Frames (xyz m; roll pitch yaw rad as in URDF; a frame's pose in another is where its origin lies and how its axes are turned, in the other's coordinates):
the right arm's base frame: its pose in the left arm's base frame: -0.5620 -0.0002 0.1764 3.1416 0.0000 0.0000
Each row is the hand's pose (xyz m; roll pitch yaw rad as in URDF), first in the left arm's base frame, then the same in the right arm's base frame.
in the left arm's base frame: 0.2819 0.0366 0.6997 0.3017 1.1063 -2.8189
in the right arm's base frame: 0.8439 -0.0368 -0.5233 -2.8399 -1.1063 2.8189
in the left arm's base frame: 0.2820 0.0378 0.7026 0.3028 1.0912 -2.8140
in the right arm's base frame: 0.8440 -0.0380 -0.5262 -2.8388 -1.0912 2.8140
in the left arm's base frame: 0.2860 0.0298 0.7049 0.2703 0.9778 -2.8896
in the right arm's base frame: 0.8480 -0.0300 -0.5285 -2.8713 -0.9778 2.8896
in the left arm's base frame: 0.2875 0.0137 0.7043 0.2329 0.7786 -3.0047
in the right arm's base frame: 0.8495 -0.0139 -0.5279 -2.9087 -0.7786 3.0047
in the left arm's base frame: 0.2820 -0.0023 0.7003 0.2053 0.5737 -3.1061
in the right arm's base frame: 0.8440 0.0021 -0.5239 -2.9363 -0.5737 3.1061
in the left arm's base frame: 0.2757 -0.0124 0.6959 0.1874 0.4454 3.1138
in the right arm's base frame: 0.8377 0.0122 -0.5195 -2.9542 -0.4454 -3.1138
